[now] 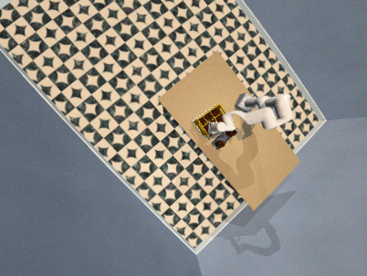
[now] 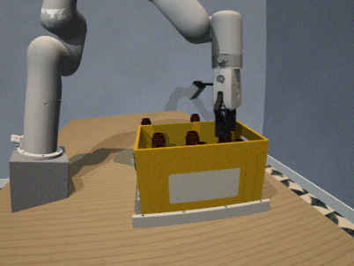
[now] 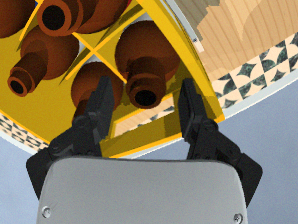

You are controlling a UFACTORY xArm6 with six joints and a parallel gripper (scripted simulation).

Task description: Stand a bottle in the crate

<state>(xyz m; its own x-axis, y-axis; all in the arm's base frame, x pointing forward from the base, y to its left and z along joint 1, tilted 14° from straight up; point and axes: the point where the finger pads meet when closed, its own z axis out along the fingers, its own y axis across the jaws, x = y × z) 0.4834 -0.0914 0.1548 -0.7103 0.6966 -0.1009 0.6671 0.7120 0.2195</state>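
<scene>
The yellow crate is 9 cm behind my hand, 4 cm to the right of it and 8 cm below it. From my hand the other things lie so: grey tray 11 cm behind, 21 cm to the left, 16 cm below.
</scene>
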